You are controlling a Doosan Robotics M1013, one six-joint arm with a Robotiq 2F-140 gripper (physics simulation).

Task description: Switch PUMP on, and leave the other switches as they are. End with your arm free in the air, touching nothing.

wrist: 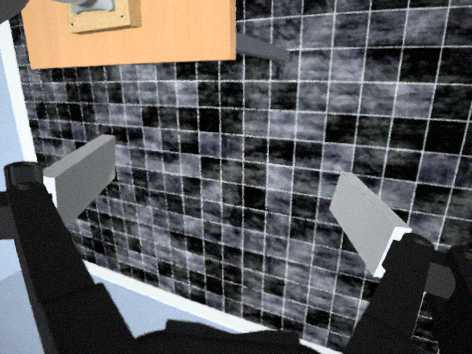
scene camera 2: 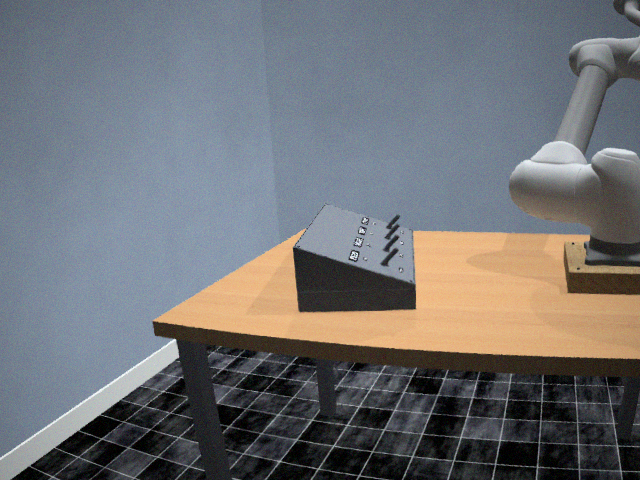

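Where they show: gripper, fingertip midpoint: (wrist: 228, 174); arm's base at its link origin: (scene camera 2: 616, 256).
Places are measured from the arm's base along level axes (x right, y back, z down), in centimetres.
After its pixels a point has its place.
Observation:
A dark grey switch box (scene camera 2: 348, 279) @(x -35.6, y -61.2, z -2.3 cm) with a sloped top stands on the table in the scene view. Several black levers (scene camera 2: 391, 241) @(x -15.2, y -57.9, z -5.6 cm) stand in a row near the lower edge of its slope, all leaning much alike. Small labels (scene camera 2: 358, 241) @(x -16.7, y -66.1, z -5.6 cm) sit up the slope from them, too small to read, so I cannot tell which lever is PUMP. The switch box does not show in the wrist view. My gripper (wrist: 228, 174) @(x 74.9, y 30.5, z -55.2 cm) is wide open and empty in the wrist view, with floor tiles behind its fingers. It is outside the scene view.
The wooden table (scene camera 2: 480, 320) @(x -34.5, y -31.9, z 5.4 cm) (wrist: 175, 45) @(x 26.7, y 17.9, z 5.4 cm) carries the arm's base block (scene camera 2: 594, 281) @(x -14.5, y -6.6, z 2.3 cm) (wrist: 100, 24) @(x 2.3, y 12.4, z 0.0 cm) to the right of the switch box in the scene view. The arm (scene camera 2: 584, 108) @(x 25.3, y -8.4, z -37.1 cm) rises above the base, apart from the box. Blue walls (scene camera 2: 155, 129) stand behind and to the left.

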